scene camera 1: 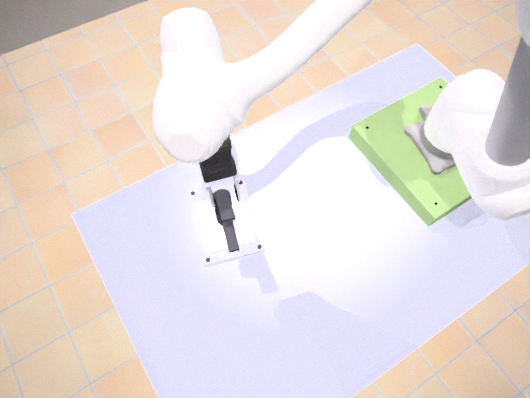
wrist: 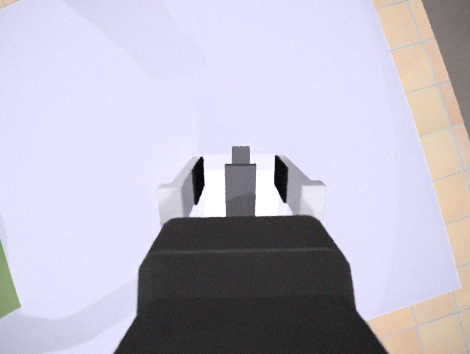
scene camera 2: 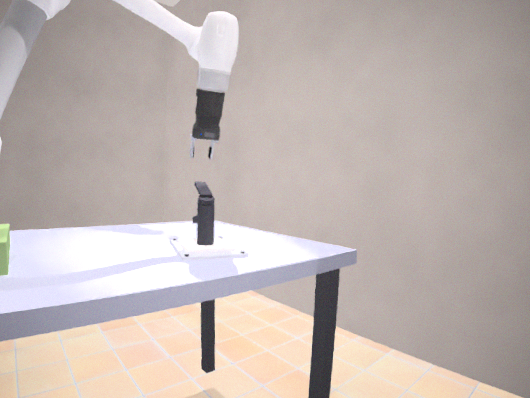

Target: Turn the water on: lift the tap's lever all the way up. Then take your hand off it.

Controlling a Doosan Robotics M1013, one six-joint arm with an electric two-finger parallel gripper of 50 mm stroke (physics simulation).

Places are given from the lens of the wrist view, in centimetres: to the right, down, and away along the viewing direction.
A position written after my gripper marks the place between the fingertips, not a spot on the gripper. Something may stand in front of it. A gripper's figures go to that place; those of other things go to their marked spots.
my gripper (wrist: 239,170): 0, 0, 16
black tap lever (wrist: 240,179): 1, 0, 24
white base plate (wrist: 211,162): -4, -3, 42
The marked spots on the white base plate and the black tap lever are 19 cm apart.
